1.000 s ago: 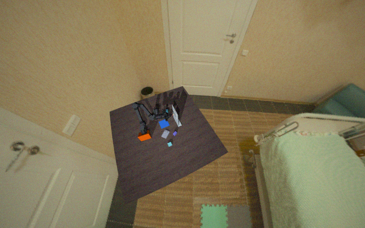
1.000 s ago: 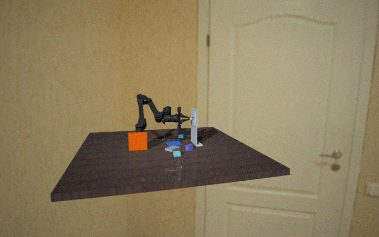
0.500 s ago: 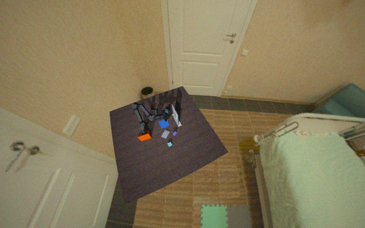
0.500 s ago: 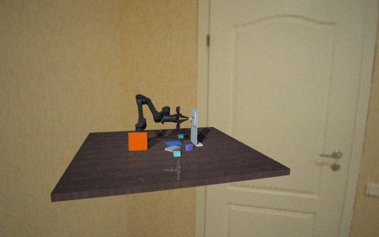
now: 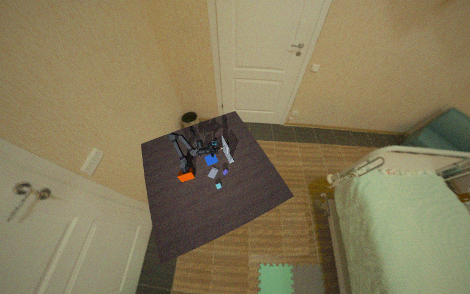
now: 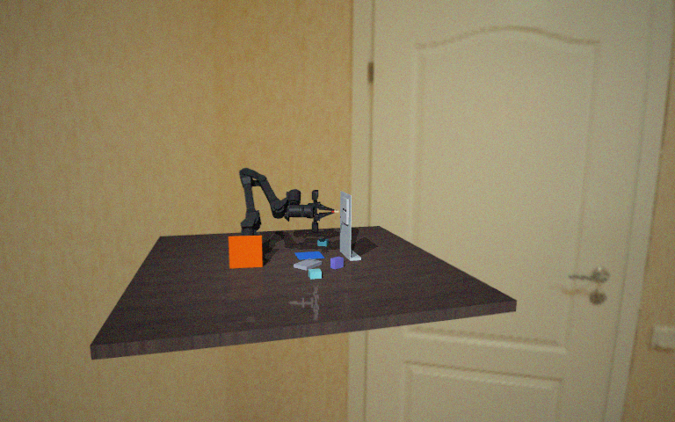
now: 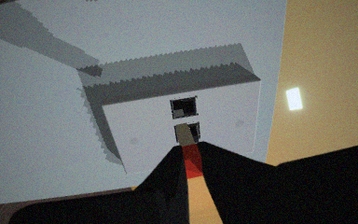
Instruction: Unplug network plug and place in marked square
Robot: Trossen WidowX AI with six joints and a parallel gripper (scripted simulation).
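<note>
My gripper tip is now 110 mm past the blue marked square, 50 mm to the right of it and 210 mm above it. Also, from my gripper tip: network plug: right at my gripper tip; purple cube: 30 mm behind, 160 mm to the right, 190 mm below; grey upright panel: 60 mm ahead, 10 mm to the right, 80 mm below.
</note>
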